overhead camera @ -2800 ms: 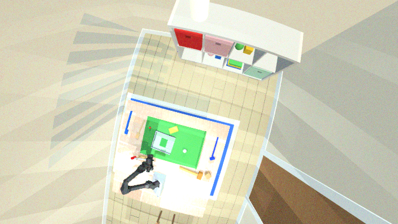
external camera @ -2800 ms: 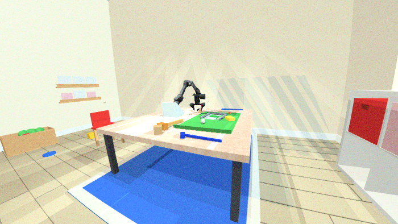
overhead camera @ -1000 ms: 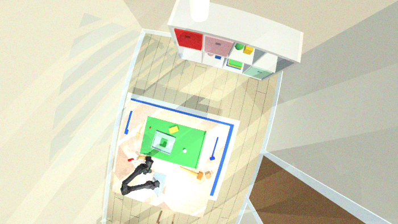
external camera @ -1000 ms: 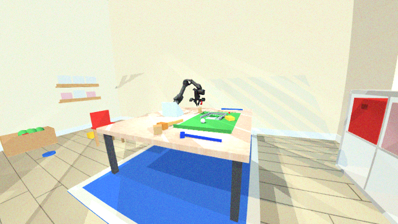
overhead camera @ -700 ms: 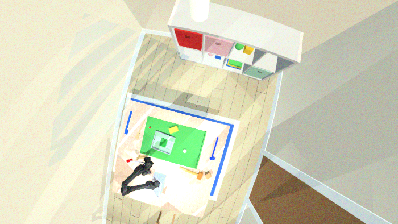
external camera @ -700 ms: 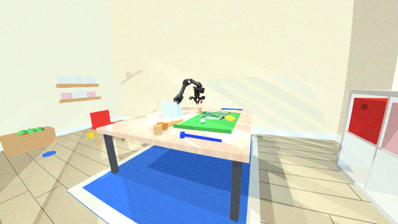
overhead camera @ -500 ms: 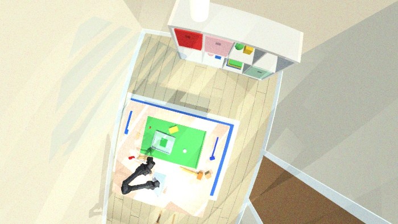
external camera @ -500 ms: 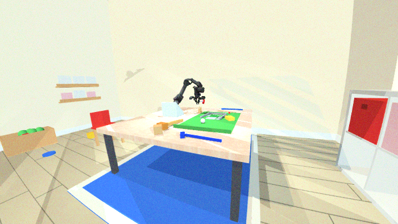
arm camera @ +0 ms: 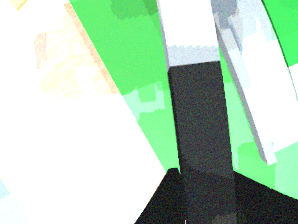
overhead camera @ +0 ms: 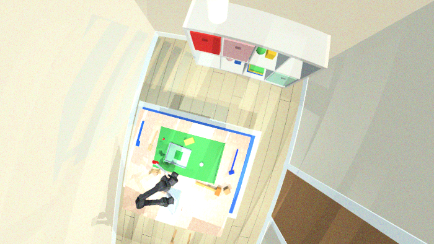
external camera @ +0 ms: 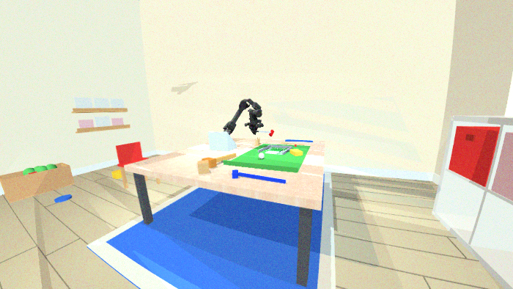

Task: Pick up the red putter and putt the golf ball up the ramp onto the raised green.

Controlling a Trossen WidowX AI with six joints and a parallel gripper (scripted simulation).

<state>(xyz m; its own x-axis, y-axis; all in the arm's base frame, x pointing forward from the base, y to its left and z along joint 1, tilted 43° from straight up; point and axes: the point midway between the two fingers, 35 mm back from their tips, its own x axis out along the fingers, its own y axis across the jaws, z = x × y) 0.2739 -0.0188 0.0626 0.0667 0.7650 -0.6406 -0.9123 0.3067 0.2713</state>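
The red putter lies 4 cm ahead of my gripper tip, 11 cm to the left of it and 1 cm above it. The rest, counted from my gripper tip: white golf ball 15 cm ahead, 26 cm to the right, 11 cm below; then yellow block 37 cm ahead, 8 cm to the right, 12 cm below; then red marker 33 cm ahead, 21 cm to the left, 13 cm below.
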